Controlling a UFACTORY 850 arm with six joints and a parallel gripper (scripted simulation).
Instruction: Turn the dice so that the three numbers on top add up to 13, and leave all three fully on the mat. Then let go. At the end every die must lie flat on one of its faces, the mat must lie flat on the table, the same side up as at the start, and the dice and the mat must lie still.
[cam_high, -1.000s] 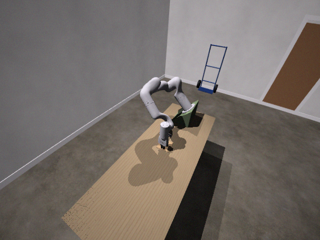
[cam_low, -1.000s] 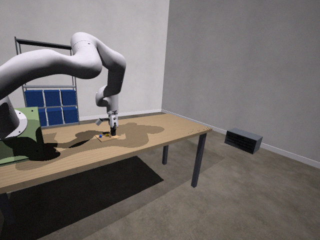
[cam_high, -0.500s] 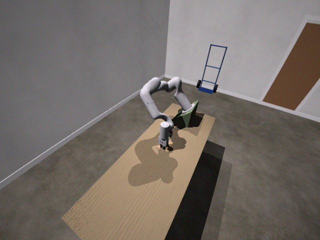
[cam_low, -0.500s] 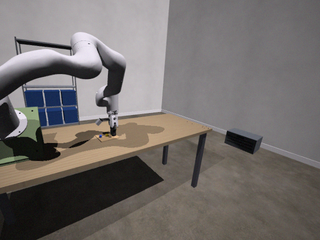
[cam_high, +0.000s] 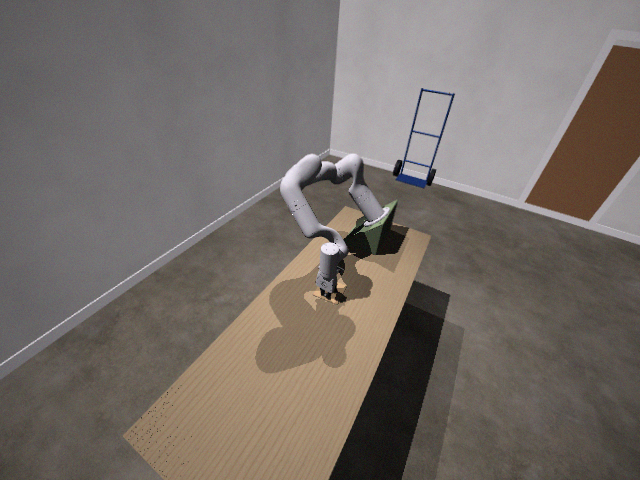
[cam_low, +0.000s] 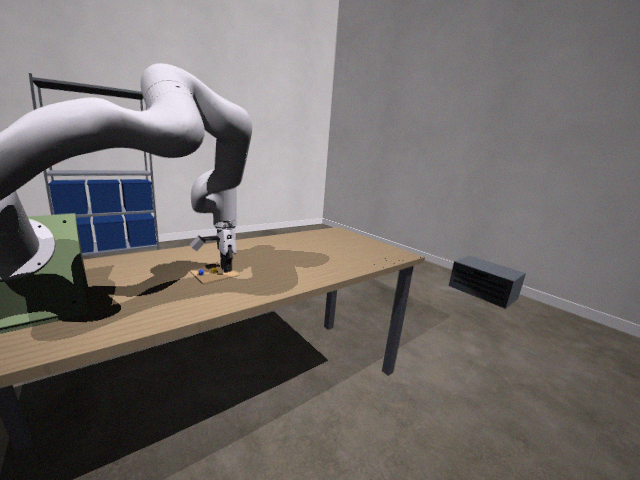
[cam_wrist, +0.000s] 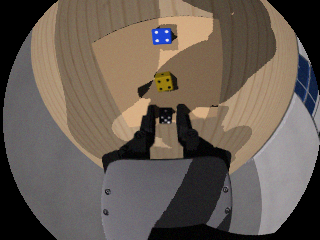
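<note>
The black die lies 20 mm below my hand. The rest, counted from my hand: blue die (100 mm behind, 20 mm below); tan mat (50 mm behind, 30 mm below); yellow die (50 mm behind, 20 mm below).
</note>
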